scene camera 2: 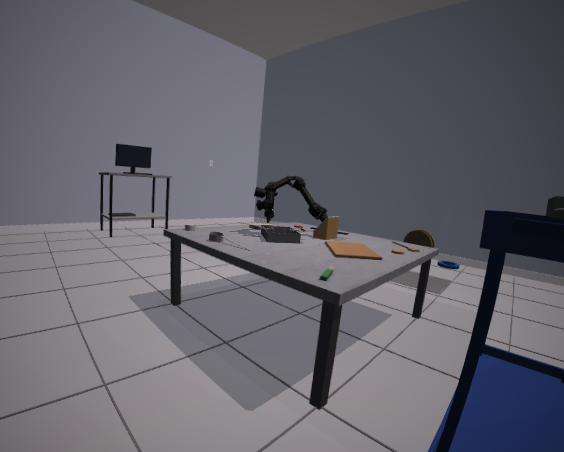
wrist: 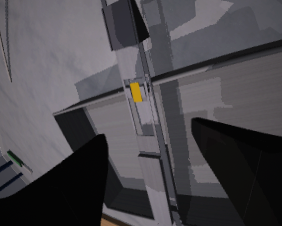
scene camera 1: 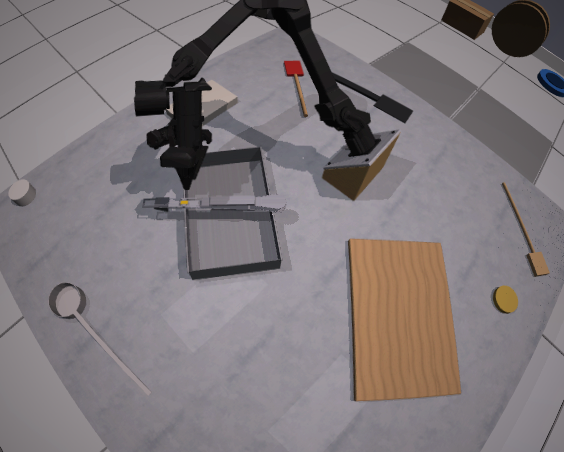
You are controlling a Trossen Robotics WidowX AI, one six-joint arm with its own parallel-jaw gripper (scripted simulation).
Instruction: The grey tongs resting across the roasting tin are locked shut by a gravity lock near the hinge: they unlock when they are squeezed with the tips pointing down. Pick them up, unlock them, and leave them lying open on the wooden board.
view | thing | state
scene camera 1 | my gripper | -
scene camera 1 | block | -
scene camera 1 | black spatula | -
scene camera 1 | roasting tin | -
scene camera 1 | wooden board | -
